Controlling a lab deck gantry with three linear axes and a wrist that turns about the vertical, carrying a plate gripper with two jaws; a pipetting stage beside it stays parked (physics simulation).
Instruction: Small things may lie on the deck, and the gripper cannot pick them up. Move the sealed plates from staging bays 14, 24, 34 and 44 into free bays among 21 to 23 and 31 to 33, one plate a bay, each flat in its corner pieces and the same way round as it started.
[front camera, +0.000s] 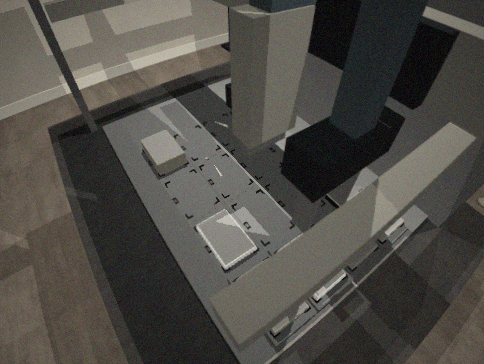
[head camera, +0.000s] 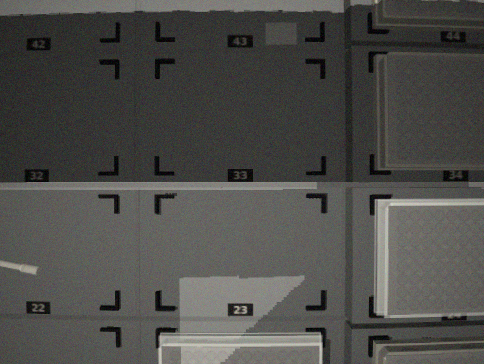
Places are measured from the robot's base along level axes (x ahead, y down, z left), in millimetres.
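Where they show: gripper, fingertip midpoint: (front camera: 317, 214); robot's base, origin of the base link: (front camera: 143, 150).
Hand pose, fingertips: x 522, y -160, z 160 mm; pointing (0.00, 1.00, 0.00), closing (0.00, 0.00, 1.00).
Each offset is from my fingertips to the top centre of the thing. "pt": to the spot under its first point.
In the head view, sealed plates lie in staging bays 44 {pt dz +166, dx +7, dy +131 mm} (head camera: 430, 14), 34 (head camera: 435, 110), 24 (head camera: 435, 260) and 14 {pt dz -79, dx +11, dy +131 mm} (head camera: 435, 354), each cut off by the right edge. Bays 23 and 33, in the middle, hold no plate. The visible parts of bays 22 and 32 hold no plate. A small pale square {pt dz +163, dx -97, dy +159 mm} (head camera: 281, 34) lies right of the label of bay 43. The gripper's black body (front camera: 340, 155) hangs low over the far right part of the deck in the front view. Its jaws are hidden, so their opening cannot be told. They do not show in the head view.
A white-rimmed plate {dz -117, dx -130, dy +145 mm} (front camera: 227, 240) (head camera: 240, 352) sits in bay 13. A pale block {dz -117, dx -458, dy +118 mm} (front camera: 163, 150) stands farther back. A thin pale tip {pt dz -20, dx -314, dy +154 mm} (front camera: 218, 170) (head camera: 20, 267) lies in bay 22. The parked pipetting stage (front camera: 270, 75) stands beside the gripper. A beige beam (front camera: 345, 225) hides part of the staging bays.
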